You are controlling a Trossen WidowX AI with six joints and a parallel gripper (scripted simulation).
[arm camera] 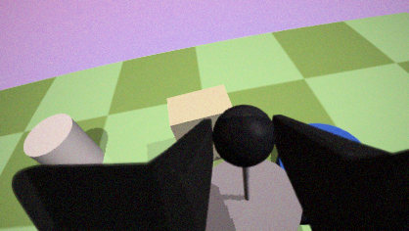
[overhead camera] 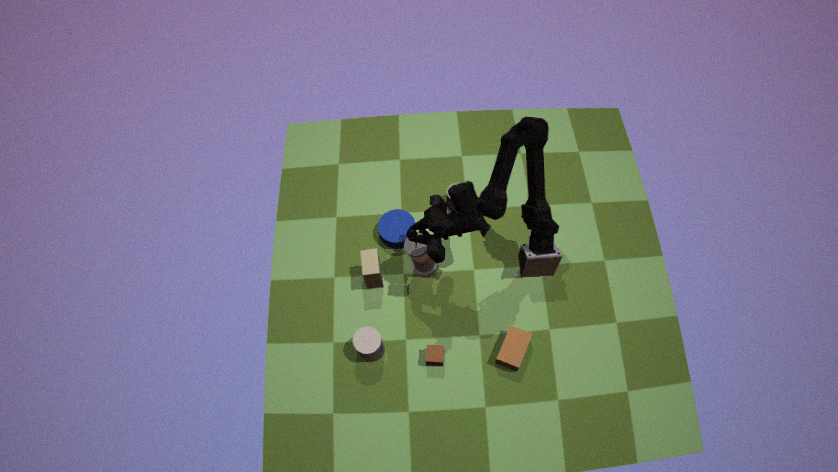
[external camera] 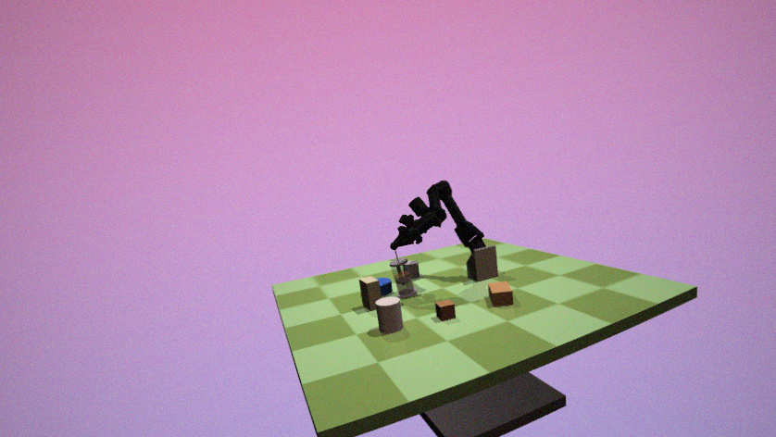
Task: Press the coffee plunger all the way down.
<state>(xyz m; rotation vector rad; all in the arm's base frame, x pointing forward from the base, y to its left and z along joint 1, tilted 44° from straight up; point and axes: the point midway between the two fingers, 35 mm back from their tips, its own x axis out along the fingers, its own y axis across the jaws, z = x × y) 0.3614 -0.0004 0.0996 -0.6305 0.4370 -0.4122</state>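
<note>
The coffee press is 100 mm below my gripper tip, 30 mm behind it and 10 mm to the right of it. From my gripper tip the other things lie so: small brown cube (300 mm to the left, 190 mm below, 10 mm behind); blue disc (190 mm below, 130 mm to the right, 30 mm ahead).
</note>
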